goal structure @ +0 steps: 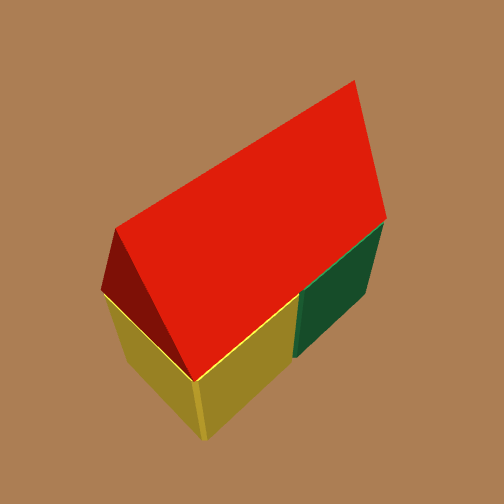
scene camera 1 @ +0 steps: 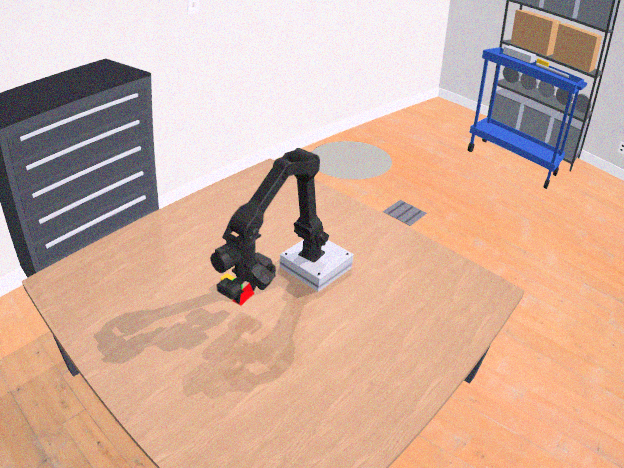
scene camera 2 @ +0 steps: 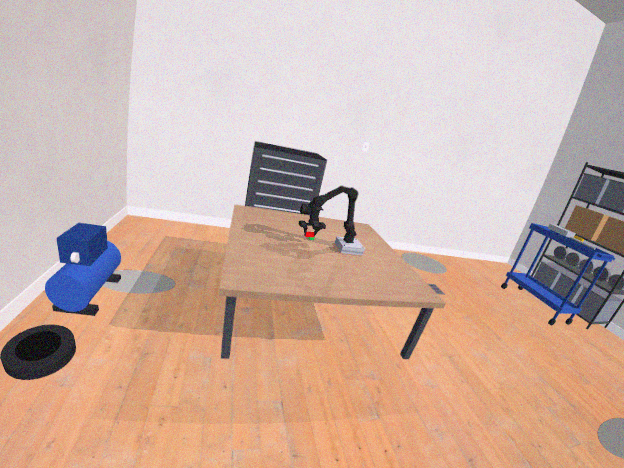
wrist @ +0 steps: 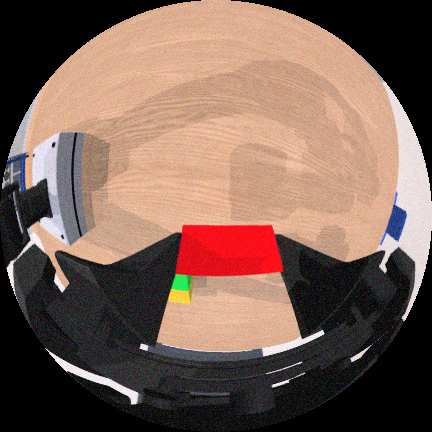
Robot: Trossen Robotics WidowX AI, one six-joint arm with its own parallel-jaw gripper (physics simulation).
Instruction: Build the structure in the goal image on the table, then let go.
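Pixels of known places: gripper, fingertip midpoint: (scene camera 1: pixel 245 296) (scene camera 2: pixel 309 235) (wrist: pixel 228 239); arm's base, origin of the base link: (scene camera 1: pixel 311 253) (scene camera 2: pixel 348 241) (wrist: pixel 43 198).
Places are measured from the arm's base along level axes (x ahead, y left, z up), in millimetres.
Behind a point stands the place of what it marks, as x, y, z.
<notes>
My gripper (scene camera 1: pixel 246 290) {299, -30, 7} (scene camera 2: pixel 310 232) {299, -30, 7} (wrist: pixel 228 239) {299, -30, 7} is shut on a red block, with a finger at each end. The red block (scene camera 1: pixel 244 295) {304, -29, 16} (scene camera 2: pixel 309 234) {303, -30, 17} (wrist: pixel 229 252) {299, -31, 20} is held lengthwise across the gripper, above the table (scene camera 1: pixel 352 352) {243, 308, -56} (scene camera 2: pixel 322 277) {353, 416, -55} (wrist: pixel 210 75) {275, 130, -55}. A green block (scene camera 2: pixel 310 238) {257, -102, -45} (wrist: pixel 181 283) {252, -118, -23} shows just below the red one in scene camera 2 and beside the left finger in the wrist view. A yellow block (scene camera 1: pixel 228 277) {241, -149, -23} (wrist: pixel 180 297) {247, -152, -23} adjoins the green one in the wrist view. Fingers and the red block hide parts of both; whether they touch is unclear.
The arm's pale square base (scene camera 1: pixel 317 272) {66, 66, -1} (scene camera 2: pixel 349 246) {31, 83, -3} (wrist: pixel 65 187) {76, 7, -21} stands on the table near the gripper. A dark drawer cabinet (scene camera 1: pixel 95 176) (scene camera 2: pixel 287 176) stands behind the table. A blue cart (scene camera 1: pixel 519 146) (scene camera 2: pixel 541 292) stands on the floor farther off.
</notes>
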